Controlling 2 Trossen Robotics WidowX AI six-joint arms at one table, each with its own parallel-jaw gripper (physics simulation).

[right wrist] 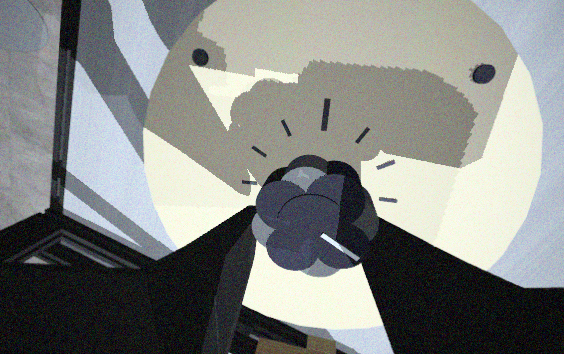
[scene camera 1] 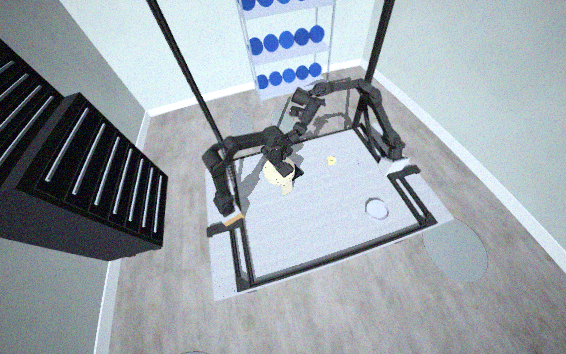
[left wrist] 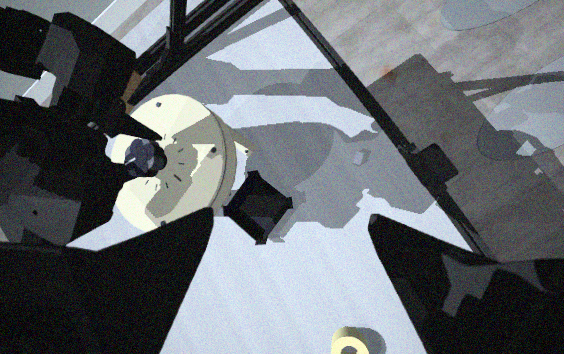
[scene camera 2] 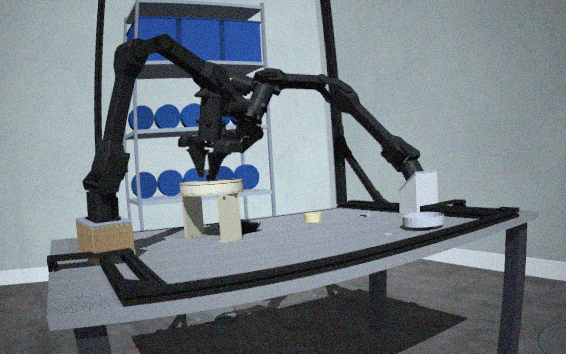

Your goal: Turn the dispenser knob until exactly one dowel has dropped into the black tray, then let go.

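Pixels of known places: left gripper, fingertip midpoint: (left wrist: 292, 218); right gripper, fingertip midpoint: (right wrist: 306, 218) (scene camera 1: 276, 168) (scene camera 2: 206, 178); left arm's base, link origin: (scene camera 1: 395, 157) (scene camera 2: 417, 180); right arm's base, link origin: (scene camera 1: 227, 209) (scene camera 2: 102, 219).
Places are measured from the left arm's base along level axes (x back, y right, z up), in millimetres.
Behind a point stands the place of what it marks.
The cream round dispenser (scene camera 1: 270, 175) {x -678, y 57, z 45 mm} (scene camera 2: 212, 189) {x -651, y 10, z 27 mm} (left wrist: 185, 106) {x -667, y 145, z 44 mm} (right wrist: 425, 112) {x -581, y 69, z 44 mm} stands on legs in the left half of both scene views. Its dark lobed knob (right wrist: 312, 225) {x -627, y 88, z 73 mm} (left wrist: 140, 154) {x -628, y 91, z 73 mm} carries a white pointer line, aimed toward the lower right in the right wrist view. My right gripper (right wrist: 306, 218) {x -638, y 86, z 51 mm} (scene camera 2: 207, 176) {x -638, y 86, z 51 mm} is shut on the knob from above. My left gripper (left wrist: 292, 218) {x -498, y 209, z 125 mm} is wide open and empty, above and beside the dispenser. The black tray (left wrist: 246, 224) {x -531, y 91, z -87 mm} (scene camera 1: 299, 173) {x -512, y 116, z -94 mm} (scene camera 2: 250, 226) {x -528, y 87, z -82 mm} sits beside the dispenser's rim. Its inside is dark; no dowel shows in it.
A cream ring (scene camera 1: 331, 160) {x -299, y 149, z -92 mm} (scene camera 2: 313, 217) {x -315, y 121, z -85 mm} (left wrist: 350, 345) {x -315, y 150, z -75 mm} and a white round dish (scene camera 2: 423, 223) {x -244, y -263, z -81 mm} (scene camera 1: 372, 216) {x -236, y -242, z -91 mm} lie on the table. A small pale block (left wrist: 358, 157) {x -532, y 294, z -85 mm} lies past the tray. Dark rails edge the table. The arms are close together above the dispenser.
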